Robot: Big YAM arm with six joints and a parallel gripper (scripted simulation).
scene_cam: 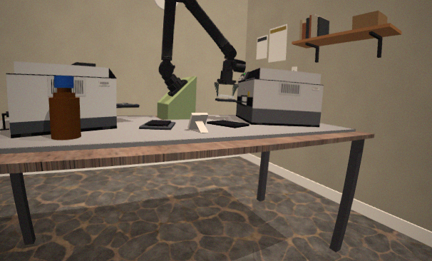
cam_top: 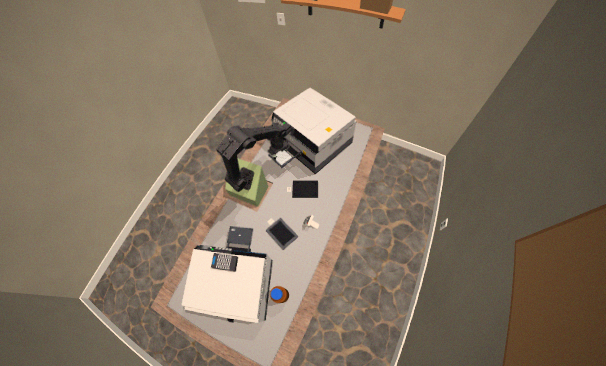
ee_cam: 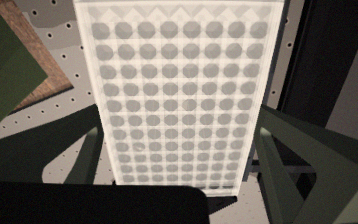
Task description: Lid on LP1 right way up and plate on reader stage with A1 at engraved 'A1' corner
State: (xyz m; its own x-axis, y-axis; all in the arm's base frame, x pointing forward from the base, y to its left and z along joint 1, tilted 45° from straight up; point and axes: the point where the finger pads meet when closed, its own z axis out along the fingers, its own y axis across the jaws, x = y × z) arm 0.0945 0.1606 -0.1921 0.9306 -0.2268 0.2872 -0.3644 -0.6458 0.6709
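Right now the lidded white well plate is right at my hand. Round my hand: black pad: 22 cm ahead, 13 cm below, 10 cm to the right; then dark lid: 42 cm to the right, 22 cm ahead, 12 cm below; then grey pad: 42 cm to the right, 22 cm ahead, 13 cm below.
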